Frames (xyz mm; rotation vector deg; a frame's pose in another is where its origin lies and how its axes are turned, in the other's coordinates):
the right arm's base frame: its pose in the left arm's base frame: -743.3 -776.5 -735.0 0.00 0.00 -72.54
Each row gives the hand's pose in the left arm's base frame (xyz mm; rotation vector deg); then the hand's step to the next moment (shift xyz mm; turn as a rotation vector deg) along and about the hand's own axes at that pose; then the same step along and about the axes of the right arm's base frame.
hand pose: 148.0 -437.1 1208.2 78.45 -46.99 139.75
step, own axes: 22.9 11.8 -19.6 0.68 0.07 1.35
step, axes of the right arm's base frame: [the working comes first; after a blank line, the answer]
step, axes of the left arm's base frame: -31.6 -0.1 7.0 0.56 -0.88 1.10

-9.3 -30.2 7.0 1.01 0.28 1.10
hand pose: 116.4 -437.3 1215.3 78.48 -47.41 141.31
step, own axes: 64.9 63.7 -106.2 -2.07 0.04 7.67
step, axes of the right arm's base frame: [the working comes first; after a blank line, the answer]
step, axes of the left arm's base frame: -139.1 1.2 -13.9 6.62 -4.14 1.44

-42.9 -132.4 -13.9 5.94 5.08 1.44
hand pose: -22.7 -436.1 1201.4 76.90 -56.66 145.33
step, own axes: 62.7 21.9 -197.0 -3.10 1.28 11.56
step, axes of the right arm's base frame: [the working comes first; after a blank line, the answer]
step, axes of the left arm's base frame: -184.5 86.6 -41.0 9.51 -7.21 1.58

-138.0 -150.0 -41.0 9.73 6.91 1.58
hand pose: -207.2 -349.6 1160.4 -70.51 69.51 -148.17
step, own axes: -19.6 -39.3 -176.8 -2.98 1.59 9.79
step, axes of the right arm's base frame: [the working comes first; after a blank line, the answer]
step, axes of the left arm's base frame: -93.9 146.3 -54.4 8.16 -6.34 0.77

-167.8 -45.7 -54.4 8.49 5.88 0.77
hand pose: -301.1 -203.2 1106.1 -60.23 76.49 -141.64
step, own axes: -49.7 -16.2 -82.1 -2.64 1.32 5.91
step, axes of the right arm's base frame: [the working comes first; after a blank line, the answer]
step, axes of the left arm's base frame: -12.2 86.7 -42.5 5.48 -3.68 -0.24

-86.4 14.4 -42.5 5.15 4.12 -0.24
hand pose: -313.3 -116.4 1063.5 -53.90 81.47 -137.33
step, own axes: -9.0 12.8 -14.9 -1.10 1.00 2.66
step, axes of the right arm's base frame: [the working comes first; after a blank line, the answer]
step, axes of the left arm's base frame: -4.0 8.3 -19.6 2.34 -1.91 -0.42

-9.1 -1.3 -19.6 2.52 1.66 -0.42
